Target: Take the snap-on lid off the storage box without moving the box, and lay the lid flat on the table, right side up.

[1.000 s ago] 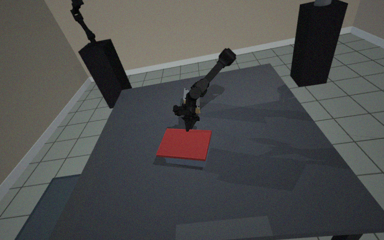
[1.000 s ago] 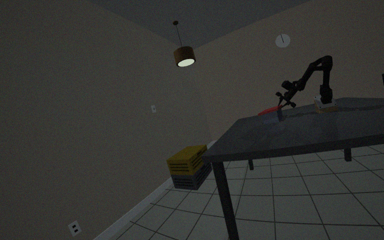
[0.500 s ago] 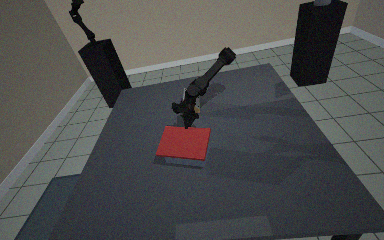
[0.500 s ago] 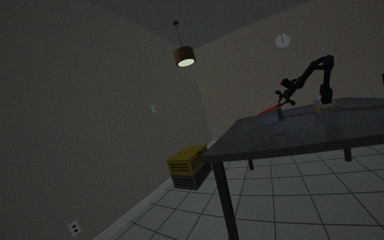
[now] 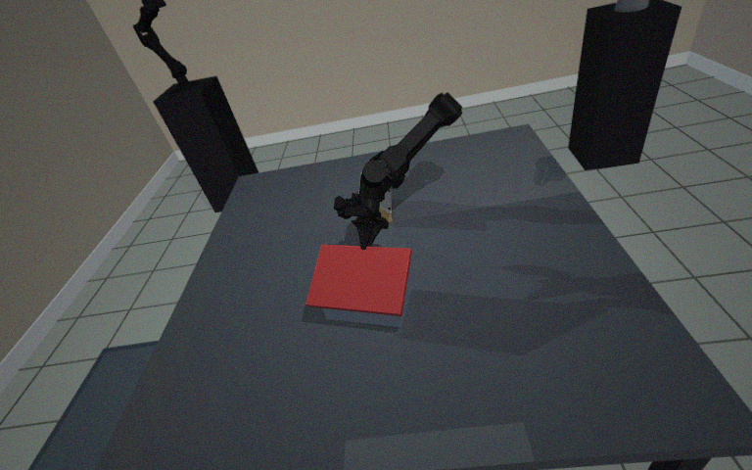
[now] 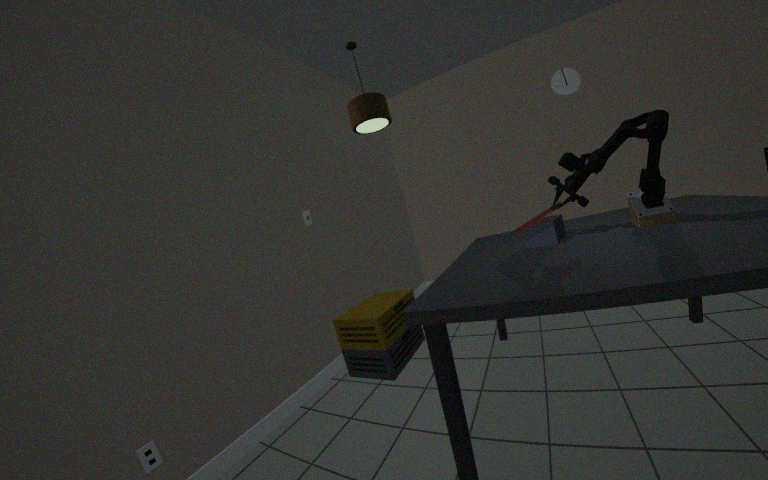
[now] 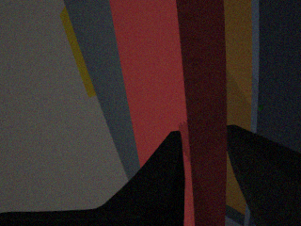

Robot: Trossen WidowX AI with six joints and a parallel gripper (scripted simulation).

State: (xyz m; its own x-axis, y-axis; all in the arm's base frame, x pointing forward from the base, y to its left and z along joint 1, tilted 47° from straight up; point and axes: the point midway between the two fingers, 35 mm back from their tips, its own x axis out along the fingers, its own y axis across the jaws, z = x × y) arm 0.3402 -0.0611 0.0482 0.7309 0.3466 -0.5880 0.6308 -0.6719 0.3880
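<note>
My gripper tip is 7 cm short of the red lid, 2 cm to the left of it and 3 cm above it. Also, from my gripper tip: storage box: 6 cm ahead, 1 cm to the right, 9 cm below.
</note>
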